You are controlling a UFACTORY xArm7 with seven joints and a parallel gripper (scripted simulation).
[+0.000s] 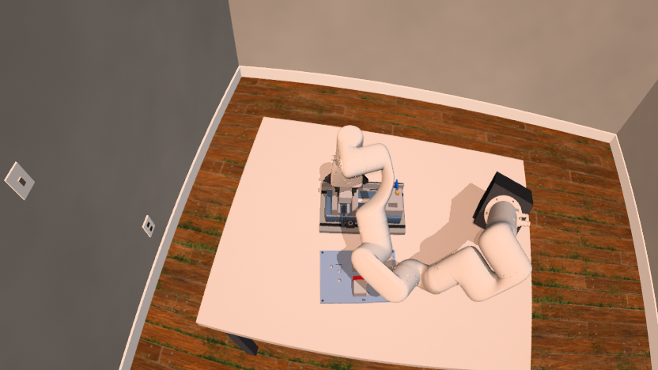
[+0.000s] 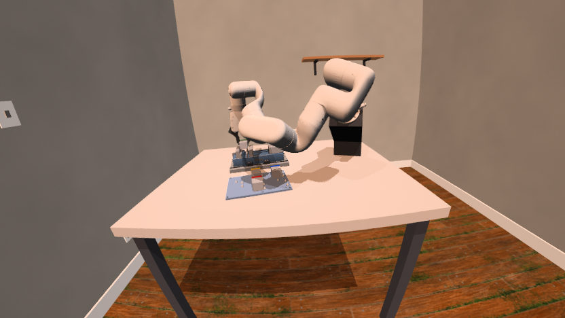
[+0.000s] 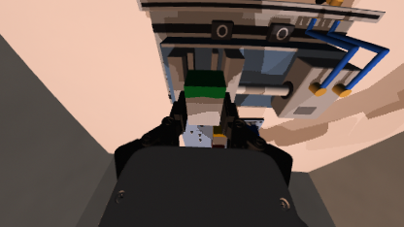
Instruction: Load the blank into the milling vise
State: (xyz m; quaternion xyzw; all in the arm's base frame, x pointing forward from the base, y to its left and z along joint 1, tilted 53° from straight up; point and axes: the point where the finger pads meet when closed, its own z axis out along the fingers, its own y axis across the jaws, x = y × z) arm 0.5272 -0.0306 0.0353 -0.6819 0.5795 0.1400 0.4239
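My hand is 2 cm above the green-ended blank. Also, from my hand: blue-ended blank: 20 cm behind, 16 cm to the left, 11 cm below; then rod: 8 cm behind, 6 cm below, 2 cm to the right; then yellow-ended blank: 19 cm to the left, 11 cm below, 11 cm behind.
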